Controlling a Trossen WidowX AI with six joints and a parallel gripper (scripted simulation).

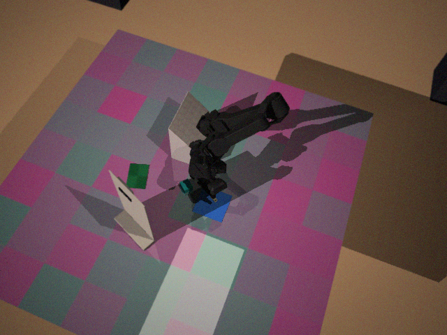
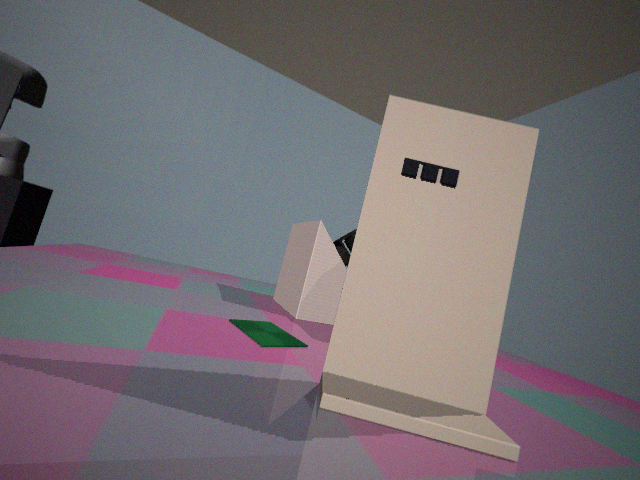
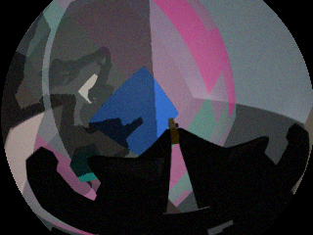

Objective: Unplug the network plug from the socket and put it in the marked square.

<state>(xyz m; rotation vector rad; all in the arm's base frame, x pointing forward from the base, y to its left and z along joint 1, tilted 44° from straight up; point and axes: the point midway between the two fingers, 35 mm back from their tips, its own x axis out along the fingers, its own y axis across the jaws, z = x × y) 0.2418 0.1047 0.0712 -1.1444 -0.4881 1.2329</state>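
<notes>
Right now my gripper tip is 70 mm above the blue marked square and 10 mm past it. The rest, counted from my gripper tip: dark teal block (130 mm to the right, 60 mm below, 30 mm behind); then upright panel (240 mm to the right, 180 mm ahead, 80 mm above); then network plug (right at my gripper tip).
</notes>
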